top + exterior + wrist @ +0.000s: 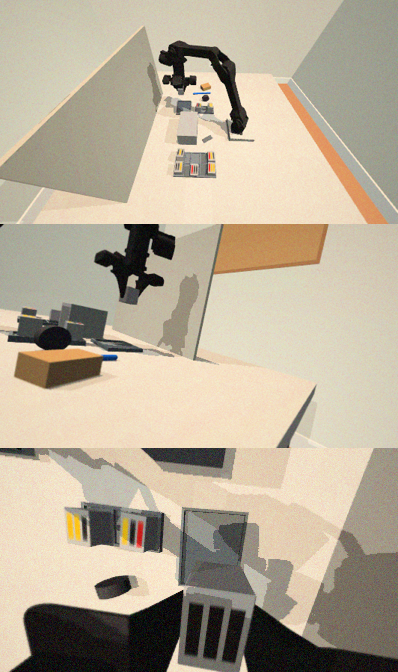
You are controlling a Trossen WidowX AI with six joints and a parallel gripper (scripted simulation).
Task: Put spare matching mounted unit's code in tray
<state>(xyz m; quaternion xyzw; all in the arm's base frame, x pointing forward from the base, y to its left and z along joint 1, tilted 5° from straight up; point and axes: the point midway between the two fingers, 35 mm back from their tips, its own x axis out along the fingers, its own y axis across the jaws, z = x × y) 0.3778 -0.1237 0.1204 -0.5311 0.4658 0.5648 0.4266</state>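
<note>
The dark grey tray is 14 cm below my gripper tip and 1 cm behind it. Also, from my gripper tip: tall slanted panel 23 cm to the left, 14 cm ahead, 8 cm above; then blue pen 17 cm to the right, 14 cm below, 10 cm behind; then spare 2 cm above.
</note>
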